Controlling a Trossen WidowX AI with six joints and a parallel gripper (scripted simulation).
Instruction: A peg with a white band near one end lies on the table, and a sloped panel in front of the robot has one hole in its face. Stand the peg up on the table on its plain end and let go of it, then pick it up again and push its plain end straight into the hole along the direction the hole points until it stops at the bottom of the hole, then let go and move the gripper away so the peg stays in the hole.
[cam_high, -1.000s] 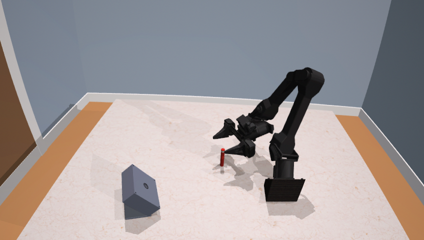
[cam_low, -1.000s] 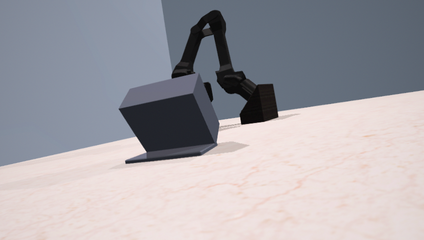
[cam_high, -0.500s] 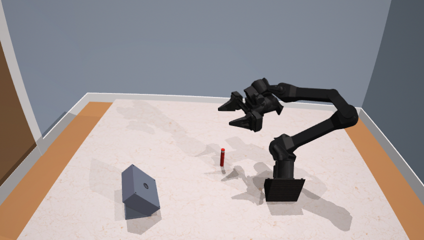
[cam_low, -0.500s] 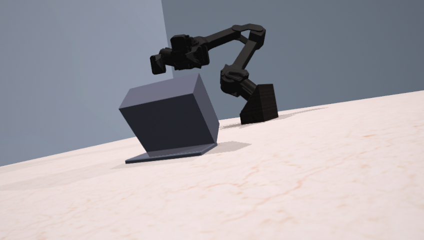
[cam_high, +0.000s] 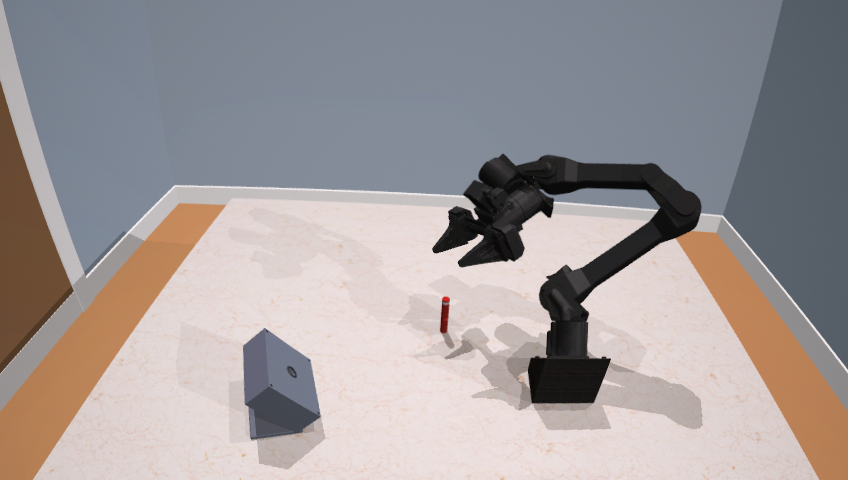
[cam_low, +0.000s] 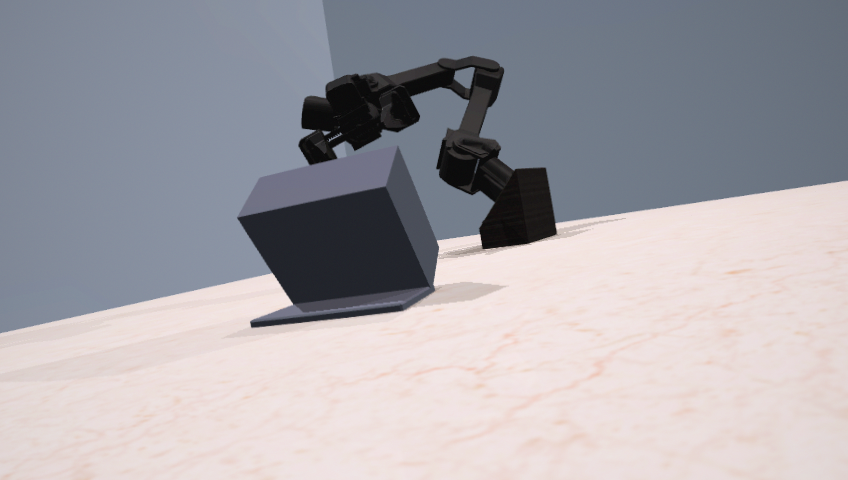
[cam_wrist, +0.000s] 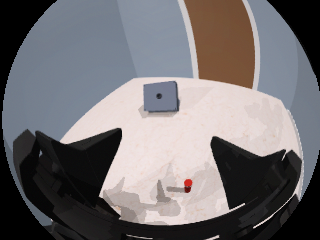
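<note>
Right now the red peg is 2 cm to the right of my gripper tip and 13 cm below it. Also, from my gripper tip: grey sloped panel (23 cm ahead, 23 cm to the left, 13 cm below); grey foot plate (24 cm ahead, 24 cm to the left, 18 cm below).
</note>
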